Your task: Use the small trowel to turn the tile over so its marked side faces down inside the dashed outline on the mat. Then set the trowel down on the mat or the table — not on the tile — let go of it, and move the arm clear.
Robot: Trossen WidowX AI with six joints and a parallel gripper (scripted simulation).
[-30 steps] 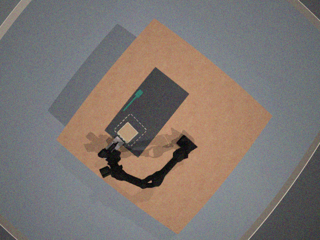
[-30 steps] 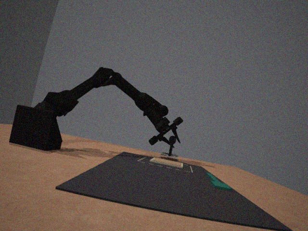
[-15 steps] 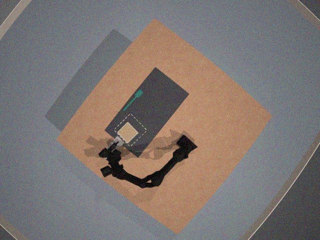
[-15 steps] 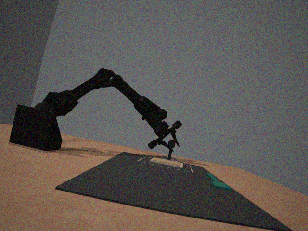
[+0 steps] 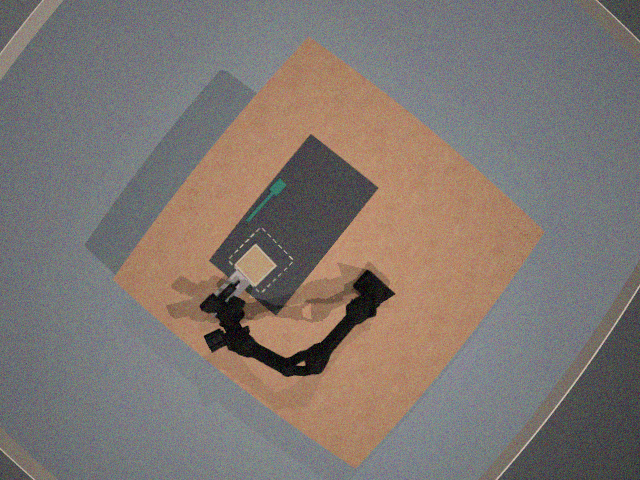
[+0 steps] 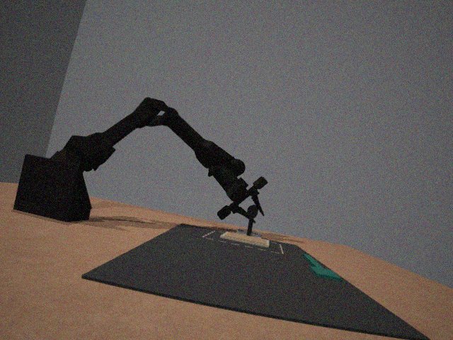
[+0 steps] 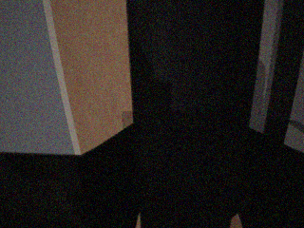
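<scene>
The teal trowel lies 110 mm ahead of my gripper tip, 410 mm to the right of it and 50 mm below it. Also, from my gripper tip: tile (30 mm behind, 180 mm to the right, 50 mm below); dark mat (30 mm behind, 400 mm to the right, 70 mm below).
</scene>
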